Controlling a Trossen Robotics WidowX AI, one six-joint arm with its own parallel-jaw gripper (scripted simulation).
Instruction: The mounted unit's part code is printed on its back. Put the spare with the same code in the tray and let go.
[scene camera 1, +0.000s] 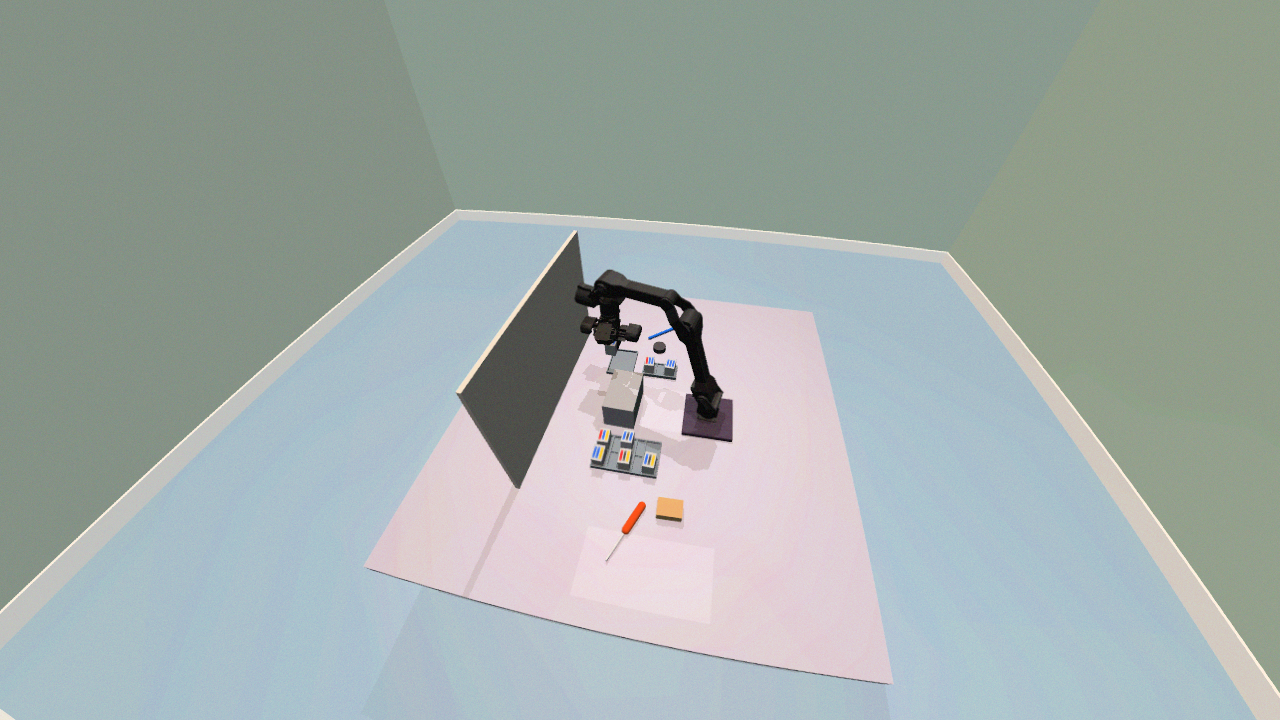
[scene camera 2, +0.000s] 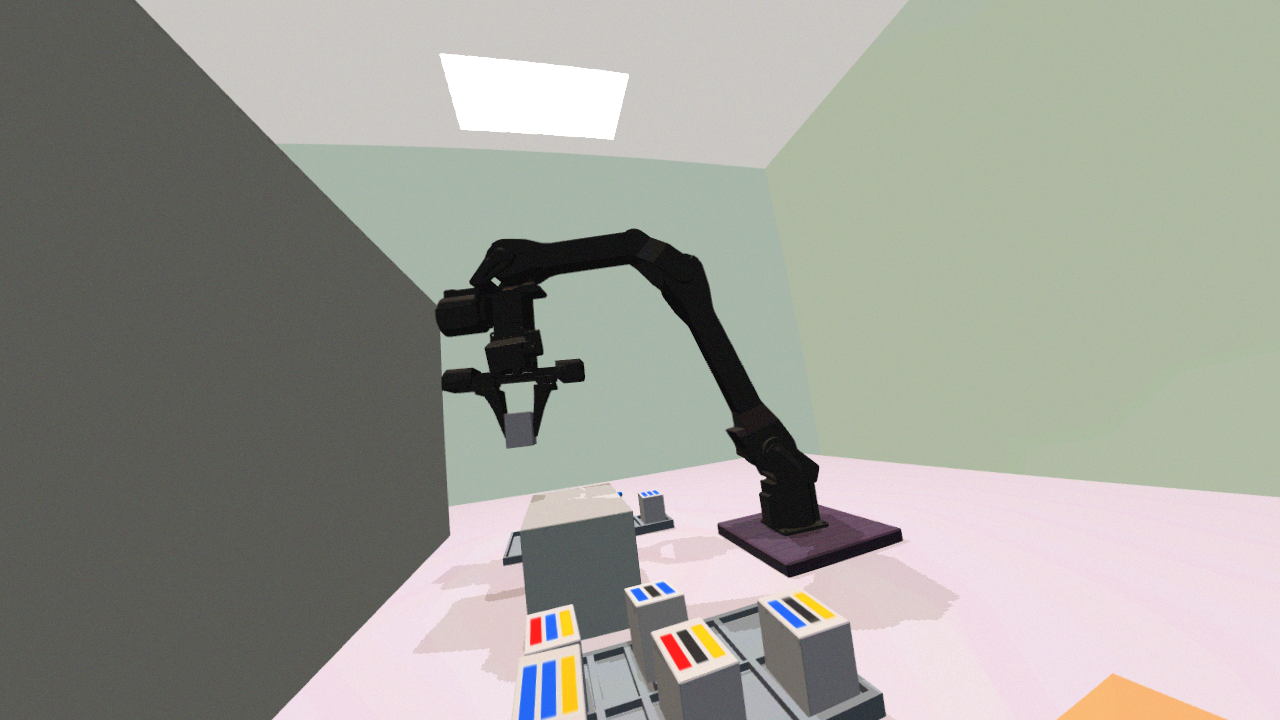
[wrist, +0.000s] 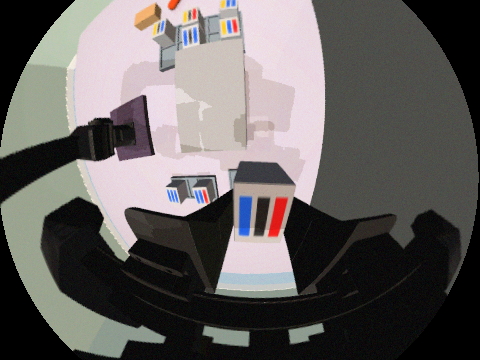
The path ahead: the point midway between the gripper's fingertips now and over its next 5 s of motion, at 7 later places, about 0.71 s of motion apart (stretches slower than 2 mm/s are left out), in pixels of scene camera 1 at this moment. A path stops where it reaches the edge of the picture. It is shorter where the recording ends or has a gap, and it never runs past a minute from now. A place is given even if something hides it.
My gripper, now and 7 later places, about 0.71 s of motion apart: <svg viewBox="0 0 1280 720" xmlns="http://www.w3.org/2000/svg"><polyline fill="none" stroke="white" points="612,347 621,330 620,332 620,335 619,337 619,340 619,343 620,346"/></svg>
